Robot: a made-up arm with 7 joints. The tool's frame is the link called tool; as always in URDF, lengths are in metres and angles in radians. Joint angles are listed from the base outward. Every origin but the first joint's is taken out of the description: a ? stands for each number. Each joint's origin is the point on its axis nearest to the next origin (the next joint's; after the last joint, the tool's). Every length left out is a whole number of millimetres.
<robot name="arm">
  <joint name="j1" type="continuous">
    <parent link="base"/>
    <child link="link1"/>
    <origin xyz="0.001 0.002 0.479" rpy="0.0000 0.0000 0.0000"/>
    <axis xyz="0 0 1"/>
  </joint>
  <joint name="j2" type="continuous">
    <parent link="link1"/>
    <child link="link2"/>
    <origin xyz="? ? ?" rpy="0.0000 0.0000 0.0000"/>
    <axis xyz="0 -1 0"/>
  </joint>
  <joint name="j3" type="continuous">
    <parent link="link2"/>
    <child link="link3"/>
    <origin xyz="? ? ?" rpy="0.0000 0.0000 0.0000"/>
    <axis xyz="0 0 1"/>
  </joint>
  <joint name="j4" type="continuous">
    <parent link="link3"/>
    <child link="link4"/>
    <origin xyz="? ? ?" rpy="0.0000 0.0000 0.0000"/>
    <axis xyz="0 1 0"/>
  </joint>
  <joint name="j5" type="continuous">
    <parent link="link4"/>
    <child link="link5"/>
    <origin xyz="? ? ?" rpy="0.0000 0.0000 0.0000"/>
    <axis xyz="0 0 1"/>
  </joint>
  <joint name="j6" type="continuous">
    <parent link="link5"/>
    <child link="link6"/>
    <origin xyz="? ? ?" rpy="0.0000 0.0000 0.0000"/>
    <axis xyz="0 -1 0"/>
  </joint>
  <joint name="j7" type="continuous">
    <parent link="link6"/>
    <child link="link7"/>
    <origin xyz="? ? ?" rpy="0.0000 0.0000 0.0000"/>
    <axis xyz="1 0 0"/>
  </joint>
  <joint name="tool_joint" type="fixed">
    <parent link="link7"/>
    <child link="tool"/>
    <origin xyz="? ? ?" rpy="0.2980 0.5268 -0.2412"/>
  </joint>
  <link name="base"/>
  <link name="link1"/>
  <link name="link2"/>
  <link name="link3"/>
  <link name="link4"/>
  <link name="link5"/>
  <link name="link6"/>
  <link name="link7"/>
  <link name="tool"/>
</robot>
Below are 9 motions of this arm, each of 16 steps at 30 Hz.
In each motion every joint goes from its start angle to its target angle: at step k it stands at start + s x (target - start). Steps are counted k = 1, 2, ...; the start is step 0. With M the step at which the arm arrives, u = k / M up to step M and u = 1 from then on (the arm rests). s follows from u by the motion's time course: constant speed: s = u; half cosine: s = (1 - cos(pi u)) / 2; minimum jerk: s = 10 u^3 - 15 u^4 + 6 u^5.
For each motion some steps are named. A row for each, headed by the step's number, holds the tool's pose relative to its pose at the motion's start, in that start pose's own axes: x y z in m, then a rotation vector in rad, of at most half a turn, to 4 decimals.
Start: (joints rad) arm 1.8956 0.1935 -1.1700 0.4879 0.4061 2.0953 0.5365
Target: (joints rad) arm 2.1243 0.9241 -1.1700 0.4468 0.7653 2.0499 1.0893
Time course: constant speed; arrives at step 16
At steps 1, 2, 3, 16:
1: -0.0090 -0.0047 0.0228 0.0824 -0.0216 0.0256
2: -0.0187 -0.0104 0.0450 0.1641 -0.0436 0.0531
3: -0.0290 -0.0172 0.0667 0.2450 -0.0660 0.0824
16: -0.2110 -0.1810 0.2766 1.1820 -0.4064 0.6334

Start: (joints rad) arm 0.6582 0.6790 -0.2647 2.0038 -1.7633 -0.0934 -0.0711
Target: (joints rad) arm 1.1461 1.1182 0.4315 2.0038 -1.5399 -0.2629 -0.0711
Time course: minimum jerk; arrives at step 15
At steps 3, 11, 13, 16:
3: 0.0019 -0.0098 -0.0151 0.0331 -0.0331 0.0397
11: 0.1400 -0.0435 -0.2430 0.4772 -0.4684 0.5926
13: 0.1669 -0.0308 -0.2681 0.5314 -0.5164 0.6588
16: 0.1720 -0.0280 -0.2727 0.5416 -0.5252 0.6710

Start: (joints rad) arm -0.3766 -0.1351 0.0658 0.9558 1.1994 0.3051 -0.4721
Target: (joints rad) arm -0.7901 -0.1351 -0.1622 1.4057 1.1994 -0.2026 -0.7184
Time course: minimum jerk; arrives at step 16
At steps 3, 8, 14, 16:
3: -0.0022 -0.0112 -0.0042 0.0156 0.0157 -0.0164
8: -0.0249 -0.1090 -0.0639 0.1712 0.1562 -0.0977
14: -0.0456 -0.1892 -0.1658 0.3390 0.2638 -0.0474
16: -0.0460 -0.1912 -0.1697 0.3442 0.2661 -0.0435

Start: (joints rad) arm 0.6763 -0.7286 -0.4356 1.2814 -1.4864 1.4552 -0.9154
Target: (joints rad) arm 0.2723 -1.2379 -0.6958 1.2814 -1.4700 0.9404 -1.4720
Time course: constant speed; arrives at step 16
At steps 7, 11, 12, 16:
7: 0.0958 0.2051 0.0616 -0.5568 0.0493 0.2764
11: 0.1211 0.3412 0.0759 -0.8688 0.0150 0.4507
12: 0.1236 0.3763 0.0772 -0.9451 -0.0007 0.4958
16: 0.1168 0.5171 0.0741 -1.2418 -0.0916 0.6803

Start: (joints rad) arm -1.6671 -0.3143 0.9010 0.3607 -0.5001 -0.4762 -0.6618
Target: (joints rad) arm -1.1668 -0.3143 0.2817 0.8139 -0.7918 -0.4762 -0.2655
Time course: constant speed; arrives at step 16
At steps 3, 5, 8, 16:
3: -0.0007 0.0224 0.0292 0.0403 0.1330 -0.0565
5: -0.0010 0.0382 0.0475 0.0705 0.2165 -0.1006
8: -0.0009 0.0629 0.0731 0.1207 0.3332 -0.1753
16: 0.0024 0.1331 0.1304 0.2796 0.5884 -0.4173

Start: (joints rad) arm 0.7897 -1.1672 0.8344 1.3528 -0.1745 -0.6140 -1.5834
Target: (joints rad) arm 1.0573 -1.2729 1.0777 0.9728 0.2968 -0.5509 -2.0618
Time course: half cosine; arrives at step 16
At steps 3, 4, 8, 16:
3: -0.0123 -0.0077 0.0146 -0.0585 -0.0512 -0.0452
4: -0.0213 -0.0131 0.0256 -0.1023 -0.0893 -0.0783
8: -0.0716 -0.0373 0.0903 -0.3596 -0.3121 -0.2626
16: -0.1379 -0.0538 0.1817 -0.7297 -0.6538 -0.5095

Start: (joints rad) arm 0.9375 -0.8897 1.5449 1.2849 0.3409 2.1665 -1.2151
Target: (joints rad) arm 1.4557 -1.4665 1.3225 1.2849 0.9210 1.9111 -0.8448
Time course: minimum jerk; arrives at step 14
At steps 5, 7, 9, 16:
5: 0.0731 0.0028 -0.0965 0.1608 0.3474 0.0704
7: 0.1227 0.0165 -0.2109 0.3214 0.7064 0.1057
9: 0.1426 0.0357 -0.3323 0.4771 1.0607 0.0928
16: 0.1332 0.0542 -0.4488 0.6237 1.3916 0.0243

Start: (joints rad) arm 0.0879 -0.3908 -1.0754 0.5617 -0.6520 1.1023 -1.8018
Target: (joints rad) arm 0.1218 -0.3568 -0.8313 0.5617 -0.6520 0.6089 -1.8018
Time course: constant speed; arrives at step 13
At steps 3, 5, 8, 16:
3: 0.0104 0.0016 -0.0003 0.0071 -0.0235 0.1060
5: 0.0169 0.0031 -0.0002 0.0102 -0.0425 0.1758
8: 0.0256 0.0062 0.0008 0.0124 -0.0760 0.2786
16: 0.0374 0.0127 0.0041 0.0083 -0.1444 0.4445

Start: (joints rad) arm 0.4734 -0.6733 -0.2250 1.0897 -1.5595 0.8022 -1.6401
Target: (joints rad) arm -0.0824 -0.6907 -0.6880 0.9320 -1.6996 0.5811 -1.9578
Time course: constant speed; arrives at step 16
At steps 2, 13, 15, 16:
2: 0.0346 0.0475 0.0161 -0.1269 0.0298 0.0928
13: 0.1415 0.3634 0.0546 -0.8501 0.0653 0.6184
15: 0.1437 0.4253 0.0516 -0.9835 0.0496 0.7157
16: 0.1427 0.4562 0.0489 -1.0501 0.0393 0.7645

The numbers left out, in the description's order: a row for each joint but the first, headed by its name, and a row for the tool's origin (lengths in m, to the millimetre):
j2: 0.020 -0.050 0.000
j3: -0.022 0.000 0.430
j4: 0.032 0.042 0.000
j5: -0.010 0.000 0.221
j6: -0.018 -0.094 0.000
j7: -0.004 0.000 0.094
tool: 0.000 -0.028 -0.013

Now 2 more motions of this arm.
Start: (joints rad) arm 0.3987 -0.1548 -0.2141 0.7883 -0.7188 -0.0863 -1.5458
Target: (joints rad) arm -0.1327 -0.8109 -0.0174 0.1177 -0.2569 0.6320 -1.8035
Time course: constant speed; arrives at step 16
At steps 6, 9, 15, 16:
6: 0.0518 -0.0215 0.0660 0.1064 -0.1360 -0.1637
9: 0.0949 -0.0181 0.0901 0.1756 -0.1908 -0.2401
15: 0.2062 0.0231 0.1118 0.3529 -0.2509 -0.3861
16: 0.2267 0.0348 0.1116 0.3872 -0.2524 -0.4101

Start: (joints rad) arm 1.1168 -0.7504 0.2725 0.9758 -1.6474 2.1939 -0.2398
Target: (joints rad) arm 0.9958 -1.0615 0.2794 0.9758 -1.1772 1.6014 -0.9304
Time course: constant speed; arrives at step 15
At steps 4, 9, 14, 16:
4: 0.0340 0.0241 -0.0445 -0.0789 0.1789 -0.0410
9: 0.0724 0.0598 -0.1094 -0.2045 0.4056 -0.0156
14: 0.1026 0.1037 -0.1848 -0.3436 0.6126 0.0991
16: 0.1072 0.1136 -0.2010 -0.3712 0.6496 0.1326

